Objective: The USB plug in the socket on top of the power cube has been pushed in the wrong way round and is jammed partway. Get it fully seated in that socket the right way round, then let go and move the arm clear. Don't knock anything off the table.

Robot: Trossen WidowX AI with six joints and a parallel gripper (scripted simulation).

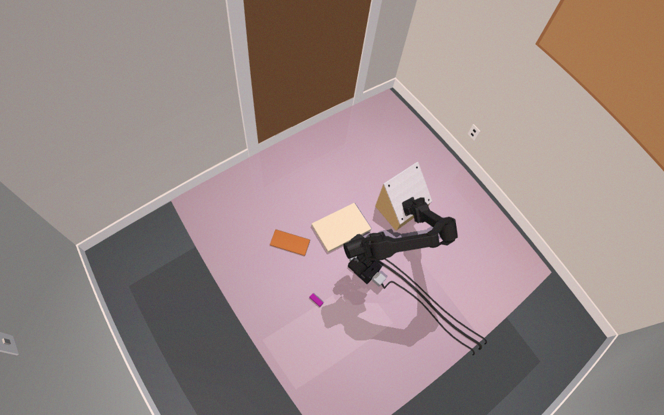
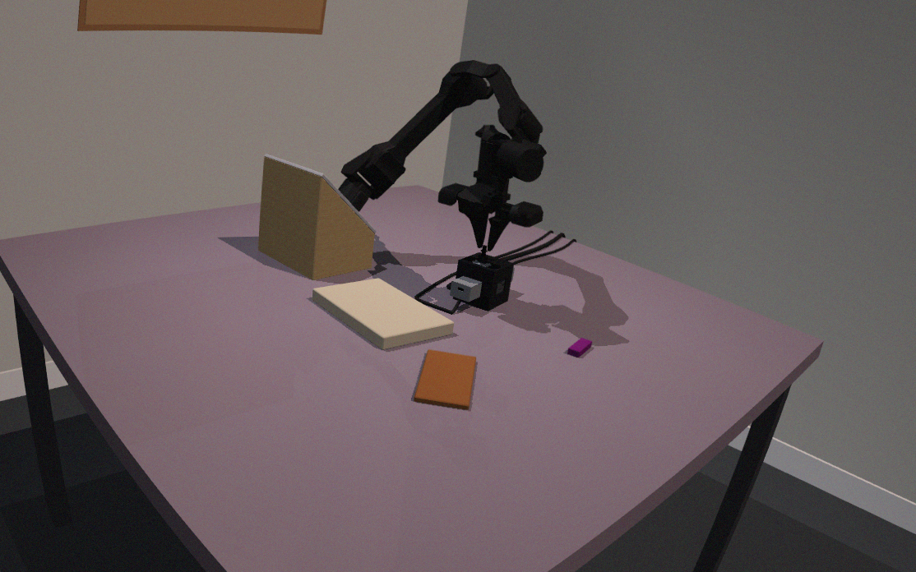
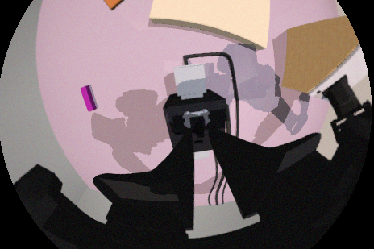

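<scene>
My gripper tip is now 10 mm above the USB plug. From my gripper tip the other things lie so: magenta block 240 mm ahead, 100 mm below, 10 mm to the left; cream slab 210 mm to the right, 90 mm below, 20 mm behind; orange pad 260 mm to the right, 200 mm ahead, 100 mm below.
</scene>
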